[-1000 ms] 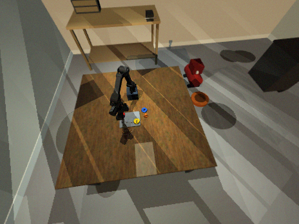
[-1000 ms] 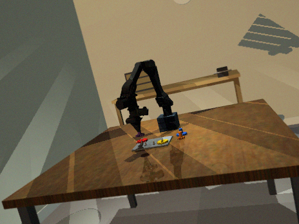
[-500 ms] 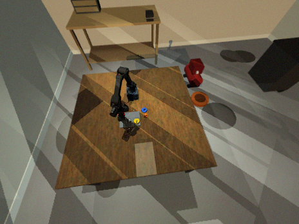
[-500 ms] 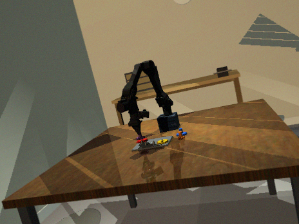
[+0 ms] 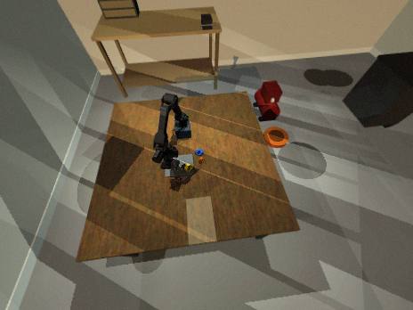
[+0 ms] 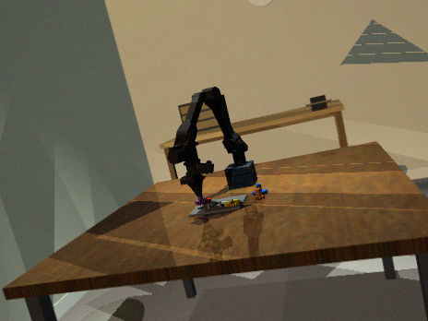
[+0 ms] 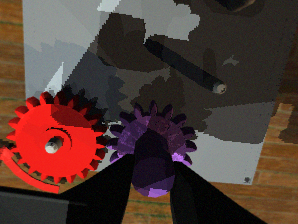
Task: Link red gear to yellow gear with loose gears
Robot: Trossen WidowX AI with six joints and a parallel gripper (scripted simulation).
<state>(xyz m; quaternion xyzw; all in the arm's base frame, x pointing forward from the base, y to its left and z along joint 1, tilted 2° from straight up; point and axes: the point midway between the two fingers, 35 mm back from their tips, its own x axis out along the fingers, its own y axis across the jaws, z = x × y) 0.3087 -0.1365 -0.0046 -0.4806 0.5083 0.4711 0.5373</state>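
The red gear lies 6 cm behind my gripper tip, 4 cm below it and 1 cm to the right of it. Round my gripper tip: purple gear (1 cm below); then yellow gear (14 cm to the left, 4 cm below, 4 cm ahead); then orange gear (24 cm to the left, 4 cm below, 1 cm behind).
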